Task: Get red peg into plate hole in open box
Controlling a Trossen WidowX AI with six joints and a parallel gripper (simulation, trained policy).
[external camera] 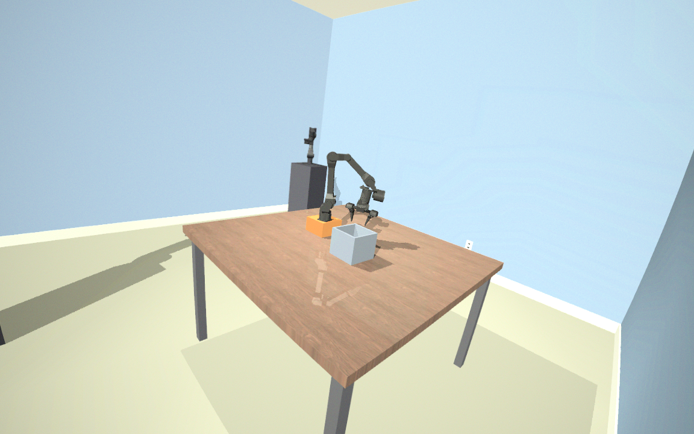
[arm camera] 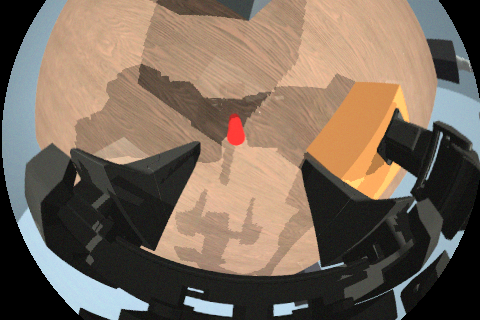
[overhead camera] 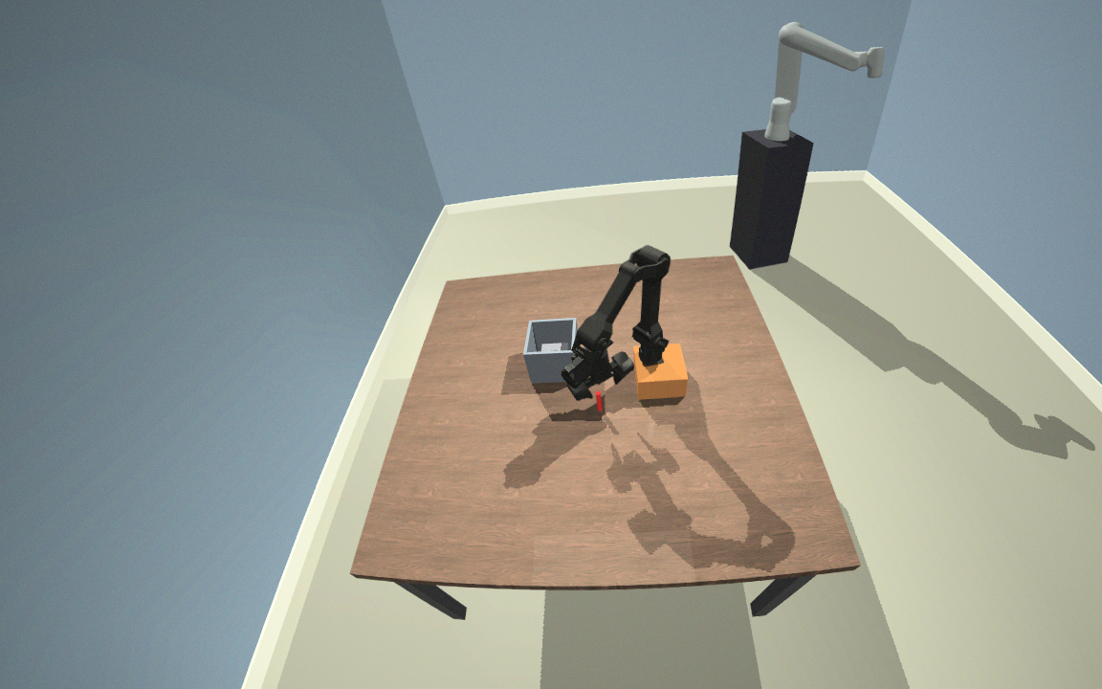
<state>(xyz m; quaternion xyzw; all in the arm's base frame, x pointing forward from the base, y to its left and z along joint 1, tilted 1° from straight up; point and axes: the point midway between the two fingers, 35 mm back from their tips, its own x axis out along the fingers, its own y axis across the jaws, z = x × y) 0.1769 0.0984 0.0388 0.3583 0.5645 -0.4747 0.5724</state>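
The red peg is 20 mm ahead of my gripper tip and 50 mm below it. From my gripper tip the other things lie so: pale plate (120 mm ahead, 230 mm to the right, 50 mm below).
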